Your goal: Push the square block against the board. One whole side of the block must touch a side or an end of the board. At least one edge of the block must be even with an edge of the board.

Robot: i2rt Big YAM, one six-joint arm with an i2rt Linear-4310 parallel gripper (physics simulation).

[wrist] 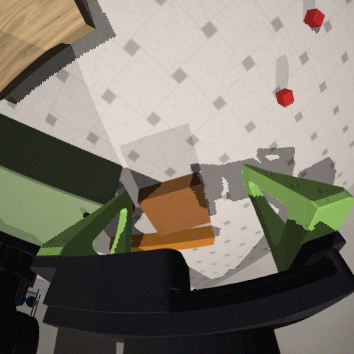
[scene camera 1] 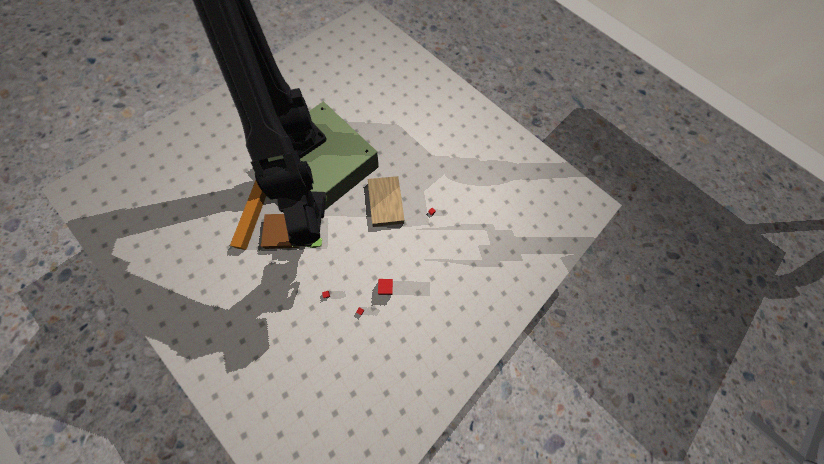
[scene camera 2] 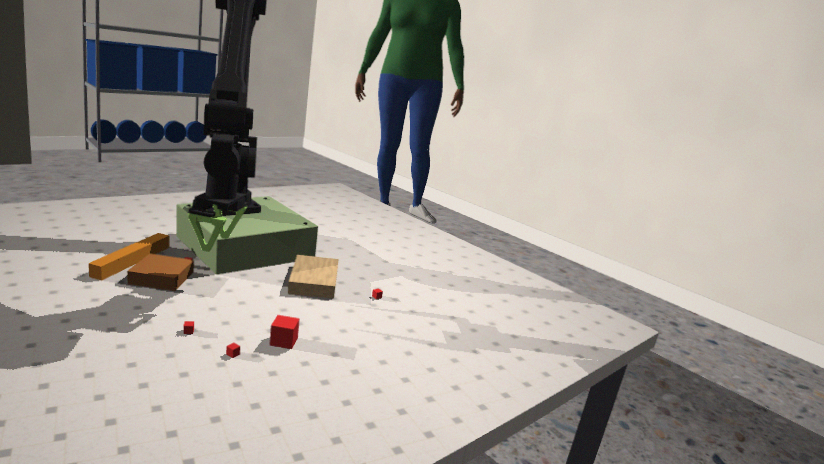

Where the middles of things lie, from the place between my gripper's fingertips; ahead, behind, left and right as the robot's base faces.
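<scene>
Square brown block (scene camera 2: pixel 155 271): my hand is 9 cm above it, 10 cm past it and 8 cm to the left of it. Red cube (scene camera 2: pixel 284 330): 9 cm below my hand, 23 cm ahead of my hand and 4 cm to the left of my hand. Light wooden block (scene camera 2: pixel 311 276): 9 cm below my hand, 2 cm ahead of my hand and 22 cm to the left of my hand. Long orange board (scene camera 2: pixel 102 268): 9 cm below my hand, 21 cm behind my hand and 11 cm to the right of my hand.
</scene>
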